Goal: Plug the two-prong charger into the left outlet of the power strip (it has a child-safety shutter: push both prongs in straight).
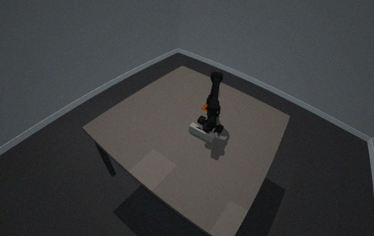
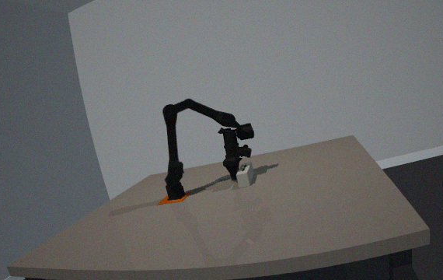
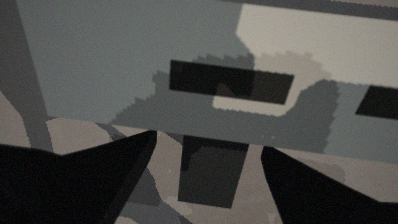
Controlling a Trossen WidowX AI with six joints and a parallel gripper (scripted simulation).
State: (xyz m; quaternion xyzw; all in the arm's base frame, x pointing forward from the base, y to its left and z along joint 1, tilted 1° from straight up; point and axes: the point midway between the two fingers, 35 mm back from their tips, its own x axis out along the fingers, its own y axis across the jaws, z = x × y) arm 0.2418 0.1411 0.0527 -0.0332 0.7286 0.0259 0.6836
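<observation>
The black two-prong charger lies 20 mm ahead of my gripper tip and 10 mm above it.
</observation>
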